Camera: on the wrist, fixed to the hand. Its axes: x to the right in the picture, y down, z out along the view.
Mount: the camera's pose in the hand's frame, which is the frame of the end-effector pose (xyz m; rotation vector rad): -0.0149 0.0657 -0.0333 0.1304 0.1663 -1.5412
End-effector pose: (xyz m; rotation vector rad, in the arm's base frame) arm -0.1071 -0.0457 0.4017 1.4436 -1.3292 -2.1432
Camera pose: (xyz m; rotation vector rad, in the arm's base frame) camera -0.0904 -0.0915 0.4589 -1.8273 0.0374 1.3529
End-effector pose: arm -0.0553 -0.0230 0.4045 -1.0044 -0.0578 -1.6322
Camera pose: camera -0.0207 -0.0512 0.3440 0.6167 0.9560 2.8253
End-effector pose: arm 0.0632 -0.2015 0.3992 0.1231 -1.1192 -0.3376
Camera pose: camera 0.1006 -0.1371 0.3893 1.1259 -0.6783 -1.5753
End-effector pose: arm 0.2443 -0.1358 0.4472 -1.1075 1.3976 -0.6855
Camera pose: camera 0.1955 -0.1039 0.3998 -1.9567 0.3443 -1.9126
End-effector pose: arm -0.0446 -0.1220 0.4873 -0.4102 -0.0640 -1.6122
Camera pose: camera 0.0124 -0.1234 0.4384 0.0524 0.4338 3.1000
